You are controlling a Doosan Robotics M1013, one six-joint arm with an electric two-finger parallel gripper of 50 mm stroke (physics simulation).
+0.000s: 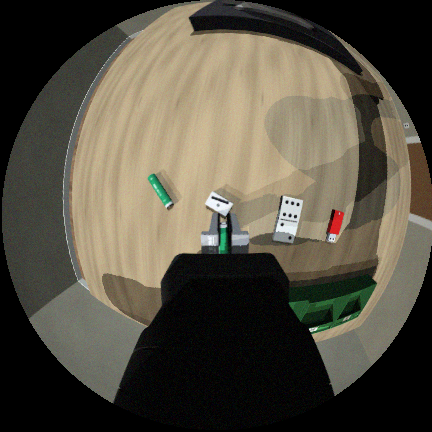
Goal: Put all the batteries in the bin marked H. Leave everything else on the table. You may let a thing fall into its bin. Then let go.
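Frame: origin at the arm's base, x up, y ahead, z left, level; metres.
Where they show: gripper, fingertip midpoint: (223, 222).
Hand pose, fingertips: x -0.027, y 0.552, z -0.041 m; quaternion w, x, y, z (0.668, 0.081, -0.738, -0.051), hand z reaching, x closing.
Each offset is from my fingertips to the top centre of the thing. Level surfaces: height alone.
My gripper (223, 222) is shut on a green battery {dx +0.006, dy +0.024, dz +0.005 m} (223, 238), which lies lengthwise between the fingers low over the table. Its silver end shows near the fingertips; its other end is hidden by the gripper body. A second green battery {dx +0.002, dy -0.021, dz -0.079 m} (160, 191) lies on the table to the left, tilted, its silver end toward the lower right. Part of the green bin block {dx +0.031, dy +0.108, dz +0.173 m} (334, 290) shows at the lower right. Its left part is hidden behind the gripper body, and its labels are too oblique to read, so I cannot tell which bin is H.
A small white block with a black slot {dx +0.003, dy -0.019, dz -0.009 m} (219, 203) lies just beyond the fingertips. A white domino {dx -0.001, dy -0.016, dz +0.070 m} (288, 219) lies to the right, and a red USB stick {dx +0.000, dy -0.021, dz +0.141 m} (335, 226) farther right. The black robot base plate (230, 25) is at the top of the wooden table {dx -0.008 m} (200, 100).
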